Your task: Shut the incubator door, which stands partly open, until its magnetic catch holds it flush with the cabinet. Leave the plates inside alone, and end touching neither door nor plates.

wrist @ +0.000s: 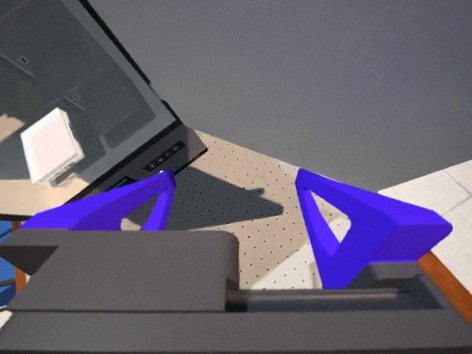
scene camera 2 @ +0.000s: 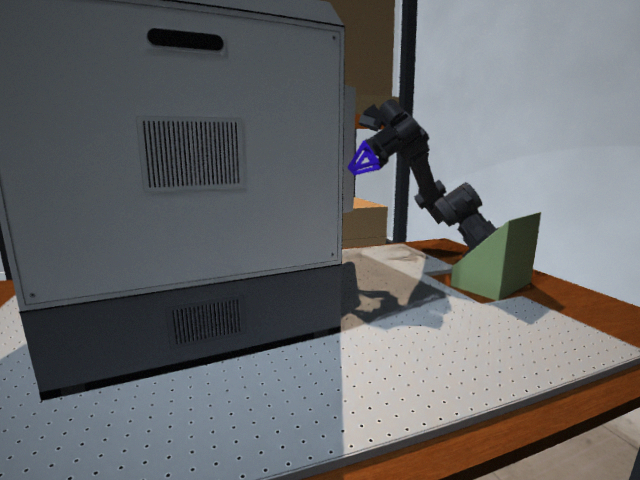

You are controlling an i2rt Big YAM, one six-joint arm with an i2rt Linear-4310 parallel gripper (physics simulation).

Labels:
My gripper shows in the wrist view (235, 176) and in scene camera 2 (350, 171).

